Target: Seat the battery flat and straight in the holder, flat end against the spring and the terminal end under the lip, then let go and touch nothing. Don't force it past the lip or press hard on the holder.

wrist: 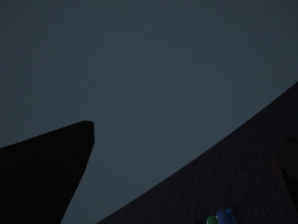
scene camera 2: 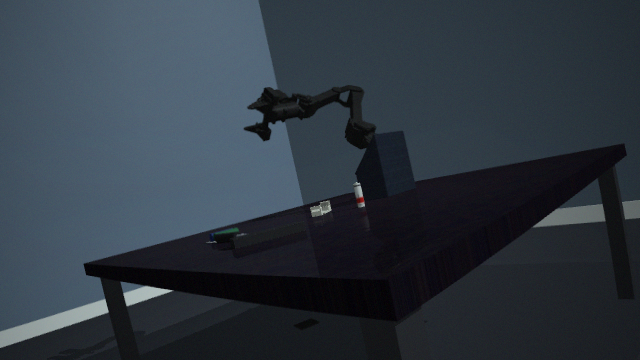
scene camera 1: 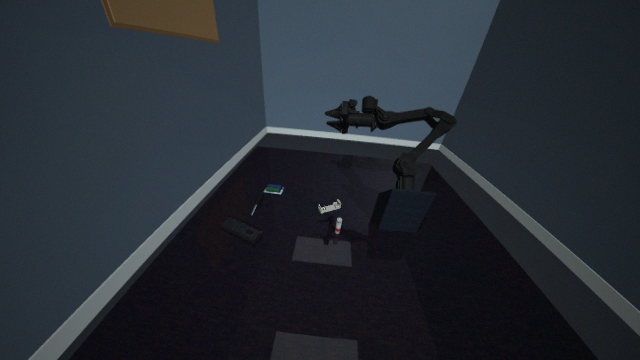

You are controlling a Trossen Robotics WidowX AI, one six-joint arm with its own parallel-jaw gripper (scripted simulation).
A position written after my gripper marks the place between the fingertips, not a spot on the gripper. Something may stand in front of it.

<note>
My gripper (scene camera 2: 245,118) is open and holds nothing.
My gripper also shows in the wrist view (wrist: 189,140) and in scene camera 1 (scene camera 1: 325,118).
</note>
